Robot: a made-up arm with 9 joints. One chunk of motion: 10 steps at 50 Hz.
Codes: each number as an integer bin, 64 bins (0 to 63) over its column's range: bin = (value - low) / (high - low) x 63, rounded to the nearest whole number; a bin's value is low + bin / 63 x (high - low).
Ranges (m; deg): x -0.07..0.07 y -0.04..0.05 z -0.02..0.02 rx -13..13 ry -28..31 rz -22..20
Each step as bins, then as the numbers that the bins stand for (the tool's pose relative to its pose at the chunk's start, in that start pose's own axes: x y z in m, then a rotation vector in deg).
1 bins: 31 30 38 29 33 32
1 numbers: -0.0011 0.0029 0.0041 -1.03 2.90 -0.67
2 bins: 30 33 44 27 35 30
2 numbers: -0.0033 0.0071 0.0079 -1.86 4.78 -2.00
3 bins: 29 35 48 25 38 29
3 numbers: -0.0056 0.0100 0.0105 -2.68 7.59 -2.67
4 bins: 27 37 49 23 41 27
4 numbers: -0.0100 0.0129 0.0111 -3.51 10.40 -4.00
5 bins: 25 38 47 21 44 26
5 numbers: -0.0144 0.0143 0.0098 -4.33 13.21 -4.67
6 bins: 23 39 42 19 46 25
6 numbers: -0.0189 0.0157 0.0067 -5.16 15.08 -5.33
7 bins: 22 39 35 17 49 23
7 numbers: -0.0211 0.0157 0.0022 -5.98 17.89 -6.67
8 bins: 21 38 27 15 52 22
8 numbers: -0.0233 0.0143 -0.0029 -6.81 20.70 -7.33
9 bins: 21 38 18 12 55 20
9 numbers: -0.0233 0.0143 -0.0086 -8.05 23.51 -8.67
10 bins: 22 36 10 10 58 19
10 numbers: -0.0211 0.0114 -0.0137 -8.87 26.32 -9.33
